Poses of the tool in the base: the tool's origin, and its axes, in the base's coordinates. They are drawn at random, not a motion.
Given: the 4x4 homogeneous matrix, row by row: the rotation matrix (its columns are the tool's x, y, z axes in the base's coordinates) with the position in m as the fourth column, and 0 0 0 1 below. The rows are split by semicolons.
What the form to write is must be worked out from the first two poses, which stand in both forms.
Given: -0.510, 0.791, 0.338, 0.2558; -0.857, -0.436, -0.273, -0.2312; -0.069, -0.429, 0.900, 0.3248; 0, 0, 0, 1
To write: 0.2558, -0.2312, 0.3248; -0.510, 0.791, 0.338; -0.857, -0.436, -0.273; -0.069, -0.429, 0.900
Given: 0.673, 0.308, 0.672, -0.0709; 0.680, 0.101, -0.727, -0.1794; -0.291, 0.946, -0.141, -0.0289; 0, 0, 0, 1
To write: -0.0709, -0.1794, -0.0289; 0.673, 0.308, 0.672; 0.680, 0.101, -0.727; -0.291, 0.946, -0.141
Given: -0.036, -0.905, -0.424, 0.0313; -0.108, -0.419, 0.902, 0.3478; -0.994, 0.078, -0.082, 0.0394; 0, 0, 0, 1
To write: 0.0313, 0.3478, 0.0394; -0.036, -0.905, -0.424; -0.108, -0.419, 0.902; -0.994, 0.078, -0.082
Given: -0.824, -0.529, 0.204, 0.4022; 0.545, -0.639, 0.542, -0.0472; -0.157, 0.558, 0.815, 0.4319; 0, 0, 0, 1
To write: 0.4022, -0.0472, 0.4319; -0.824, -0.529, 0.204; 0.545, -0.639, 0.542; -0.157, 0.558, 0.815
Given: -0.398, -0.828, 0.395, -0.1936; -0.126, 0.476, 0.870, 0.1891; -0.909, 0.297, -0.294, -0.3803; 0, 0, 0, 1
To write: -0.1936, 0.1891, -0.3803; -0.398, -0.828, 0.395; -0.126, 0.476, 0.870; -0.909, 0.297, -0.294
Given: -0.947, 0.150, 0.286, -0.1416; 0.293, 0.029, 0.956, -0.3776; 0.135, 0.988, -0.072, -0.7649; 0, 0, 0, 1
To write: -0.1416, -0.3776, -0.7649; -0.947, 0.150, 0.286; 0.293, 0.029, 0.956; 0.135, 0.988, -0.072
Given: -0.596, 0.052, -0.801, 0.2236; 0.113, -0.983, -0.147, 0.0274; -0.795, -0.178, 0.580, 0.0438; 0, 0, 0, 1
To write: 0.2236, 0.0274, 0.0438; -0.596, 0.052, -0.801; 0.113, -0.983, -0.147; -0.795, -0.178, 0.580
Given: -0.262, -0.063, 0.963, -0.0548; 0.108, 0.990, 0.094, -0.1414; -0.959, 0.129, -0.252, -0.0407; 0, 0, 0, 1
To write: -0.0548, -0.1414, -0.0407; -0.262, -0.063, 0.963; 0.108, 0.990, 0.094; -0.959, 0.129, -0.252
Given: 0.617, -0.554, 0.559, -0.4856; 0.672, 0.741, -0.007, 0.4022; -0.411, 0.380, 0.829, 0.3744; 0, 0, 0, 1
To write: -0.4856, 0.4022, 0.3744; 0.617, -0.554, 0.559; 0.672, 0.741, -0.007; -0.411, 0.380, 0.829
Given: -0.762, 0.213, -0.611, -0.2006; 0.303, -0.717, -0.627, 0.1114; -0.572, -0.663, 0.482, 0.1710; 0, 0, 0, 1
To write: -0.2006, 0.1114, 0.1710; -0.762, 0.213, -0.611; 0.303, -0.717, -0.627; -0.572, -0.663, 0.482
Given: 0.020, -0.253, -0.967, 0.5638; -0.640, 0.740, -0.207, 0.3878; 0.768, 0.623, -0.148, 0.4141; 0, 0, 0, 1
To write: 0.5638, 0.3878, 0.4141; 0.020, -0.253, -0.967; -0.640, 0.740, -0.207; 0.768, 0.623, -0.148
